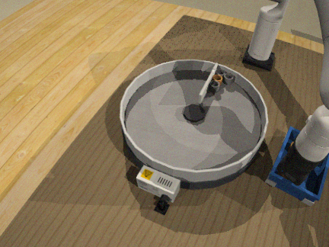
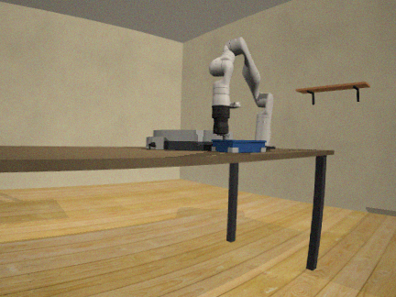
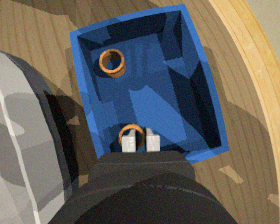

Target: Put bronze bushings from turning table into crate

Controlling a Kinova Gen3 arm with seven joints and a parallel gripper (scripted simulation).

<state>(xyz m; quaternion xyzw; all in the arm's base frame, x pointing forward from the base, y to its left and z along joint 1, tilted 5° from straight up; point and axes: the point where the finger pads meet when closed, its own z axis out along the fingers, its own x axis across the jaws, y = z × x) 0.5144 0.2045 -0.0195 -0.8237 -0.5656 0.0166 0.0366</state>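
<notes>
The blue crate lies 5 cm behind my hand and 3 cm to the left of it. Also, from my hand: turning table: 31 cm to the right, 6 cm behind, 2 cm above.
</notes>
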